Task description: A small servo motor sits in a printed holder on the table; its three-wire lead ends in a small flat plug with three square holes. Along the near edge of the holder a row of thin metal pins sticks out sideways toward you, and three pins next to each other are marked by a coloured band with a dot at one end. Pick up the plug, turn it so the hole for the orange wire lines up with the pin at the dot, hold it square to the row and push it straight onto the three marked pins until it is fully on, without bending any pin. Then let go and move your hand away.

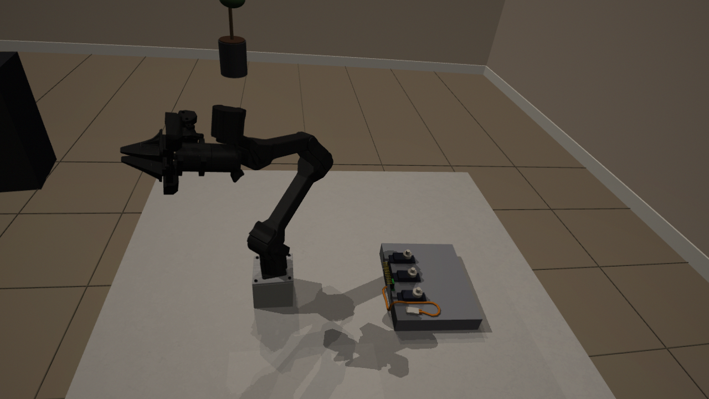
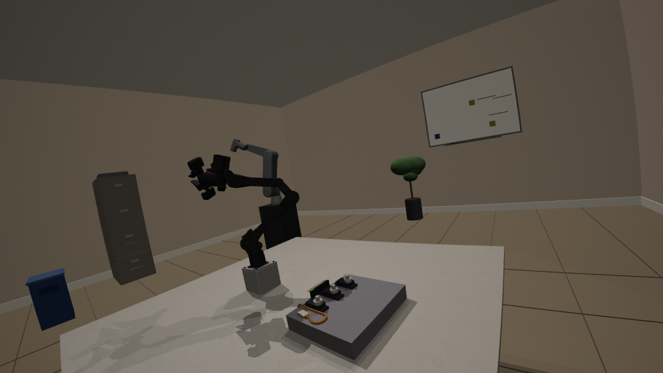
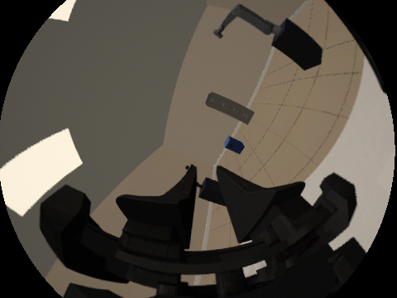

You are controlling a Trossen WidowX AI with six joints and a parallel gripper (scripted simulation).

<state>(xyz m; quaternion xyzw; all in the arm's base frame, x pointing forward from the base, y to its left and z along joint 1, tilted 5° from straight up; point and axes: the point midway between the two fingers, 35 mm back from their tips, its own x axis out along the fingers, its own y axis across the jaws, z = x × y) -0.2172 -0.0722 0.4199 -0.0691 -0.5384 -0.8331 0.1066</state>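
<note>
The green mark is 60 cm ahead of my gripper tip, 2 cm to the right of it and 44 cm below it. From my gripper tip the other things lie so: grey holder: 77 cm ahead, 2 cm to the right, 49 cm below; then pin row: 61 cm ahead, 1 cm to the left, 45 cm below.
</note>
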